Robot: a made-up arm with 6 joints.
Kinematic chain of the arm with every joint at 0, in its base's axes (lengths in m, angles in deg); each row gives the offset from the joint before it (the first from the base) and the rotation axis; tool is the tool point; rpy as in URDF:
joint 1: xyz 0 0 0.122 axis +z
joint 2: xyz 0 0 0 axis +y
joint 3: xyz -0.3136 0 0.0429 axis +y
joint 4: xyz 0.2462 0 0.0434 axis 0.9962 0 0.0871
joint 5: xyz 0 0 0 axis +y
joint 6: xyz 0.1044 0 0.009 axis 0.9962 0 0.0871
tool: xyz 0 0 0 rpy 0 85 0
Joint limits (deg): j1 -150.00..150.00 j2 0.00..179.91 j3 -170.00..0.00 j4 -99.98..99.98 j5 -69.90..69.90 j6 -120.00..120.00
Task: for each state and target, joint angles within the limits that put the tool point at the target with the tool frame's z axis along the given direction. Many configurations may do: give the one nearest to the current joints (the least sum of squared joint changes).
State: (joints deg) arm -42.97 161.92 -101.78 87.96 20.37 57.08
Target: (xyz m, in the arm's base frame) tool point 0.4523 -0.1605 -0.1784 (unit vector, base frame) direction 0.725 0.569 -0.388
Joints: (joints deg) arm -30.33 179.80 -109.08 99.86 60.47 57.08
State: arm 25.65 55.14 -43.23 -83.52 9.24 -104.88
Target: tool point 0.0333 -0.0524 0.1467 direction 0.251 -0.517 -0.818
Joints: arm 14.79 41.47 -0.30 -43.47 55.09 -104.89
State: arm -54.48 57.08 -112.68 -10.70 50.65 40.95
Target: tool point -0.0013 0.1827 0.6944 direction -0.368 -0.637 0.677
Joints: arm -98.50 48.68 -146.74 -18.22 59.67 40.95
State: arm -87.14 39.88 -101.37 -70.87 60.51 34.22
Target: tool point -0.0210 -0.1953 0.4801 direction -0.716 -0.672 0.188
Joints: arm -66.58 61.82 -61.43 -99.86 69.75 34.22
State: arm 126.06 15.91 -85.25 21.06 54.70 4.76
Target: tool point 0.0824 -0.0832 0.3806 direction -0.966 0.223 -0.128
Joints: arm 149.88 0.12 -56.24 18.13 69.78 4.76
